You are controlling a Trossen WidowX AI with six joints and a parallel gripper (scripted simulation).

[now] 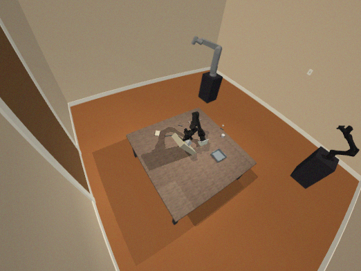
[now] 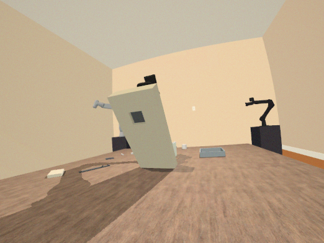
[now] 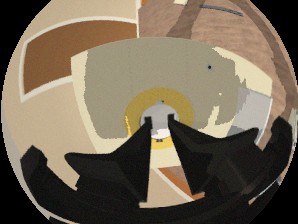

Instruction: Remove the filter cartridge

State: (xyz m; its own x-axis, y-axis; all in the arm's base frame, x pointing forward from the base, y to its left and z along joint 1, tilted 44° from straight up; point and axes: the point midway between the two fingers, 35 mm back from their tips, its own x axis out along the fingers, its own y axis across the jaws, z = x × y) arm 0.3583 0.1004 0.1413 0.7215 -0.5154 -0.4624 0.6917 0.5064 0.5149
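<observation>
Right now the round filter cartridge is 10 mm ahead of my gripper tip and 10 mm below it. Round my gripper tip: cream block: 70 mm ahead, 460 mm to the right, 260 mm below; then grey tray: 390 mm behind, 310 mm to the left, 260 mm below; then cream service panel: 30 mm behind, 80 mm below.
</observation>
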